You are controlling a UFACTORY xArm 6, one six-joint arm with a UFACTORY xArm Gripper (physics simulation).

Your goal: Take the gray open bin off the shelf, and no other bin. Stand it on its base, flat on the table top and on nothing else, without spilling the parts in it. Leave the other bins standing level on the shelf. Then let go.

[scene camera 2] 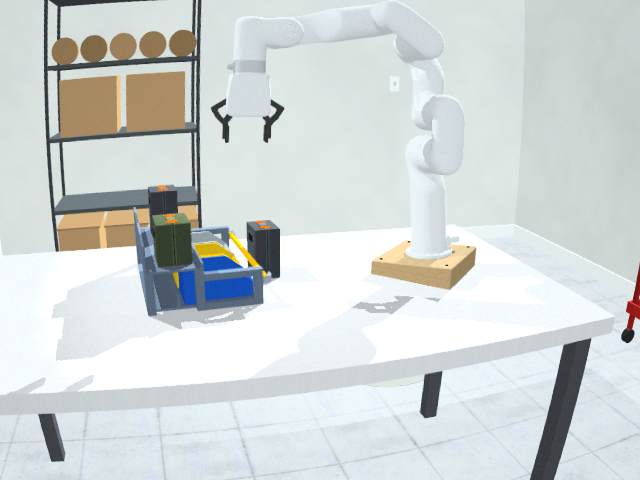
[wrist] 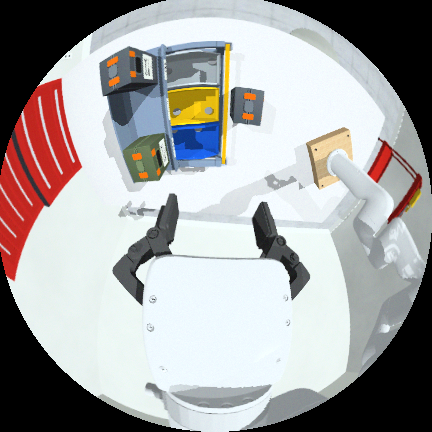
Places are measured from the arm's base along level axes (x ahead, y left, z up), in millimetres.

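Pixels of known places: gripper, fingertip midpoint: (scene camera 2: 246, 142) (wrist: 217, 205); arm's base, origin of the base link: (scene camera 2: 429, 252) (wrist: 336, 161).
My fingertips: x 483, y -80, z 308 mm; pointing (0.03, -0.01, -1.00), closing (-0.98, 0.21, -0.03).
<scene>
For each thing: its top centre in the pictures, then the offset to it from my fingertips. Level surfaces: height alone.
- gray open bin, middle of its top: (scene camera 2: 199, 237) (wrist: 183, 67) dx +67, dy -199, dz -274 mm
- yellow bin, middle of its top: (scene camera 2: 205, 249) (wrist: 184, 106) dx +81, dy -88, dz -274 mm
- blue bin, middle of its top: (scene camera 2: 215, 263) (wrist: 188, 143) dx +90, dy +24, dz -274 mm
- white table top, its level: dz -355 mm
- yellow bar, middle of its top: (scene camera 2: 245, 251) (wrist: 225, 104) dx -23, dy -77, dz -290 mm
- black case, middle of its top: (wrist: 248, 106) (scene camera 2: 262, 224) dx -71, dy -78, dz -223 mm
- green case, middle of its top: (scene camera 2: 170, 218) (wrist: 139, 166) dx +190, dy +14, dz -156 mm
- dark case, middle of its top: (wrist: 112, 70) (scene camera 2: 162, 187) dx +161, dy -215, dz -131 mm
The gray open bin (scene camera 2: 207, 237) (wrist: 186, 70) sits in the far slot of the low blue-gray shelf (scene camera 2: 200, 289) (wrist: 142, 120). It is mostly hidden in the scene view; small parts in it are hard to make out. The yellow bin (scene camera 2: 214, 249) (wrist: 192, 116) is beside it in the middle and the blue bin (scene camera 2: 227, 281) (wrist: 200, 145) is nearest. All three are in the shelf, which stands on the white table top (scene camera 2: 232, 356). My gripper (scene camera 2: 246, 139) (wrist: 217, 205) is open and empty, pointing down, high above the table and clear of the bins.
A yellow bar (scene camera 2: 248, 253) (wrist: 226, 105) runs along the bins' front. A black case (scene camera 2: 264, 250) (wrist: 248, 106) stands close before it. A green case (scene camera 2: 173, 240) (wrist: 146, 159) and another dark case (scene camera 2: 162, 198) (wrist: 127, 72) stand behind the bins, on the shelf's raised rear part.
</scene>
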